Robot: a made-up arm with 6 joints. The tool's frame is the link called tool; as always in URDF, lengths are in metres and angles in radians.
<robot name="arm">
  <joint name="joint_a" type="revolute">
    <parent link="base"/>
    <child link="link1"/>
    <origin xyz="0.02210 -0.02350 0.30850"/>
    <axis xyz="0 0 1"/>
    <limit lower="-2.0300" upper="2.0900"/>
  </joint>
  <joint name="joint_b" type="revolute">
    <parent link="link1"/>
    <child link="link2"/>
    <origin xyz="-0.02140 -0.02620 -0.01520"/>
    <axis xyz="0.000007 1 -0.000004"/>
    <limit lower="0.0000" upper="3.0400"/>
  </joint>
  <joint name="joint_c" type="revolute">
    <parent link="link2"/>
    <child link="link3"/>
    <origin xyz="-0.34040 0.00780 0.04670"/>
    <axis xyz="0.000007 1 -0.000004"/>
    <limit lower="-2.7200" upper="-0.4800"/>
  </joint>
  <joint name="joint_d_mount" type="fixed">
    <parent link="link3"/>
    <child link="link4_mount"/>
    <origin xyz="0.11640 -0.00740 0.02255"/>
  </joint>
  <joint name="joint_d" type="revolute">
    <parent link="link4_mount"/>
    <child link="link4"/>
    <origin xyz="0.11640 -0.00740 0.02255"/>
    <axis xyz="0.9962 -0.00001 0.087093"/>
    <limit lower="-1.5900" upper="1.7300"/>
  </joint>
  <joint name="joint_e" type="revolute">
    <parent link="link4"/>
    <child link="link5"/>
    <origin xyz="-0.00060 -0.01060 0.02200"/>
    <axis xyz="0.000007 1 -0.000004"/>
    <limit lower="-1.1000" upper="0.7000"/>
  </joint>
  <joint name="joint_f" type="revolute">
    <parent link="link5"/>
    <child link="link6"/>
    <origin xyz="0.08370 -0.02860 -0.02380"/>
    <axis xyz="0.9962 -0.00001 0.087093"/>
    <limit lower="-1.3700" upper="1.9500"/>
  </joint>
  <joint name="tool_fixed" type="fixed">
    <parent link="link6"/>
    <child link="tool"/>
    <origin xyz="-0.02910 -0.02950 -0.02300" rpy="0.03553 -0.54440 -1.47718"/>
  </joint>
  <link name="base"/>
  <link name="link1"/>
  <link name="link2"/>
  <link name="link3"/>
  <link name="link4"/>
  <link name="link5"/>
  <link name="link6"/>
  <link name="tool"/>
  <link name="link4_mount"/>
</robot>
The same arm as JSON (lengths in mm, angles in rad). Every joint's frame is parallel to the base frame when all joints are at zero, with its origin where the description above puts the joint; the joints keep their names.
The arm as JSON. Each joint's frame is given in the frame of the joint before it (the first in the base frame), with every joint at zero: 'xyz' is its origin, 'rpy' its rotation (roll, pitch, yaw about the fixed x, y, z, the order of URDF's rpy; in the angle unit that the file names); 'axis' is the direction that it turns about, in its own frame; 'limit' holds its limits. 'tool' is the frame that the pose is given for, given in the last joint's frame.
{"units": {"length": "mm", "angle": "rad"}, "joints": [
  {"name": "joint_a", "type": "revolute", "origin": {"xyz": [22.1, -23.5, 308.5], "rpy": [0.0, 0.0, 0.0]}, "axis": [0.0, 0.0, 1.0], "limit": {"lower": -2.03, "upper": 2.09}},
  {"name": "joint_b", "type": "revolute", "origin": {"xyz": [-21.4, -26.2, -15.2], "rpy": [0.0, 0.0, 0.0]}, "axis": [0.0, 1.0, 0.0], "limit": {"lower": 0.0, "upper": 3.04}},
  {"name": "joint_c", "type": "revolute", "origin": {"xyz": [-340.4, 7.8, 46.7], "rpy": [0.0, 0.0, 0.0]}, "axis": [0.0, 1.0, 0.0], "limit": {"lower": -2.72, "upper": -0.48}},
  {"name": "joint_d", "type": "revolute", "origin": {"xyz": [232.8, -14.8, 45.1], "rpy": [0.0, 0.0, 0.0]}, "axis": [0.9962, 0.0, 0.0871], "limit": {"lower": -1.59, "upper": 1.73}},
  {"name": "joint_e", "type": "revolute", "origin": {"xyz": [-0.6, -10.6, 22.0], "rpy": [0.0, 0.0, 0.0]}, "axis": [0.0, 1.0, 0.0], "limit": {"lower": -1.1, "upper": 0.7}},
  {"name": "joint_f", "type": "revolute", "origin": {"xyz": [83.7, -28.6, -23.8], "rpy": [0.0, 0.0, 0.0]}, "axis": [0.9962, 0.0, 0.0871], "limit": {"lower": -1.37, "upper": 1.95}}
], "tool": {"origin": {"xyz": [-29.1, -29.5, -23.0], "rpy": [0.0355, -0.5444, -1.4772]}}}

